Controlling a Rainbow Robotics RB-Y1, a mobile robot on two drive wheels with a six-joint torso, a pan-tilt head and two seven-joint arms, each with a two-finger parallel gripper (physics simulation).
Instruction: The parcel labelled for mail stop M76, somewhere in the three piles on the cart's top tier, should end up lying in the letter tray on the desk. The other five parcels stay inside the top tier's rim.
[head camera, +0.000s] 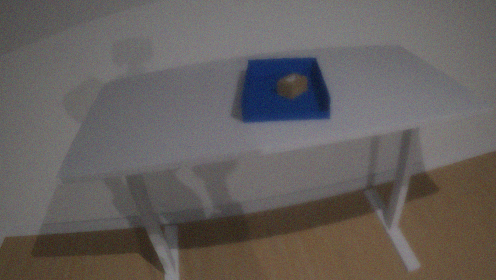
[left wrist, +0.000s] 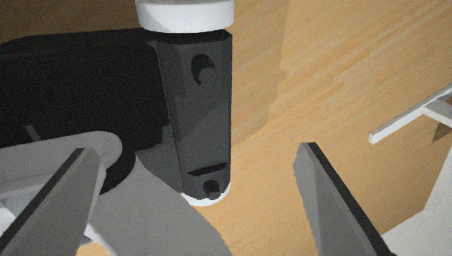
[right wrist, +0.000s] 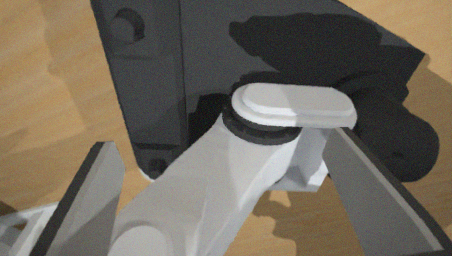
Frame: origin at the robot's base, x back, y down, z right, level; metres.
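Seen in the pictures: left gripper, between the fingertips: (left wrist: 200, 157); right gripper, between the fingertips: (right wrist: 227, 148).
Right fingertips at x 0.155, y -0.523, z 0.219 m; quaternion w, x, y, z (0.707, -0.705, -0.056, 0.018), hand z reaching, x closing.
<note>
A point is followed by its place in that frame.
A brown box parcel (head camera: 292, 86) @(y -0.997, x -0.886, z -0.234 m) with a pale label patch lies inside the blue letter tray (head camera: 260, 111) @(y -0.953, x -0.784, z -0.316 m) on the desk (head camera: 165, 120) @(y -0.951, x -0.700, z -0.605 m), in the head view. Its label text is too blurred to read there. The cart and its piles do not show in these views. My left gripper (left wrist: 200, 157) @(y -0.536, x 0.081, z -0.259 m) is open and empty, over the robot's own base and the floor, away from the tray. My right gripper (right wrist: 227, 148) @(y -0.523, x 0.155, z 0.219 m) is open and empty, with the robot's own white and grey body parts beyond its fingers. Neither gripper shows in the head view.
The desk's white legs (head camera: 402, 180) @(y -0.393, x -1.227, z 0.259 m) (left wrist: 405, 117) stand on the wooden floor (head camera: 300, 240) @(y 0.000, x -1.124, z -0.254 m) (left wrist: 310, 90) @(y -0.001, x -0.472, z 0.048 m) (right wrist: 65, 90) @(y -0.001, x -0.326, z -0.102 m). A pale wall (head camera: 200, 30) @(y -1.103, x -1.254, z -0.709 m) stands behind the desk. The robot's dark base (left wrist: 200, 115) @(y -0.191, x 0.009, z -0.058 m) (right wrist: 150, 90) @(y -0.191, x 0.007, z 0.036 m) shows in both wrist views.
</note>
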